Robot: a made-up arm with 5 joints.
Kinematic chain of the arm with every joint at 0, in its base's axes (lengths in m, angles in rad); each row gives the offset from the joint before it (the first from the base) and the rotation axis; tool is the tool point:
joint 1: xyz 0 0 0.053 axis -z
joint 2: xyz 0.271 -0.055 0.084 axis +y
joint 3: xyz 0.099 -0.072 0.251 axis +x
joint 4: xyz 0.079 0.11 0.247 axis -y
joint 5: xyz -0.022 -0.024 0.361 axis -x
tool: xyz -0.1 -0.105 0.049
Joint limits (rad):
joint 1: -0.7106..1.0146
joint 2: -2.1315..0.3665
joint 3: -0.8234..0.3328
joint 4: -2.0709..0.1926
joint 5: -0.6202..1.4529
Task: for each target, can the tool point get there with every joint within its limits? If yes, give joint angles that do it. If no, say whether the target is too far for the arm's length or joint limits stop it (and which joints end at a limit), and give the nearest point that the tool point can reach.
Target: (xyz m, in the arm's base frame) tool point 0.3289 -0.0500 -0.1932
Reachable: no: joint limits stop it (at a limit: joint 1, joint 2, joint 3, joint 4, joint 5) | nearest point 0.0774 0.3732 -0.2145 | short by 0.493 m
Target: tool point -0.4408 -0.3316 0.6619
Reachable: yes | joints -0.4218 -1.5052 -0.0143 -0.9794 0.2511
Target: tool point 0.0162 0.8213 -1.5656
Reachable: no: too far | nearest point -0.1423 0.4704 -0.3700 | short by 1.256 m
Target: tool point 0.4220 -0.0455 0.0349
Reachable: no: joint limits stop it (at a limit: joint 2, joint 3, joint 4, joint 5) | nearest point 0.9624 -0.1038 0.1361 | short by 0.553 m
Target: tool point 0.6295 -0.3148 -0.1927
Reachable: no: joint limits stop it (at a limit: joint 2, joint 3, joint 4, joint 5) | nearest point 0.8658 -0.4330 0.1361 | short by 0.422 m
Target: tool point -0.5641 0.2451 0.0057
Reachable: yes | joints 0.5411 -1.8683 -0.1209 -0.2036 -0.3896
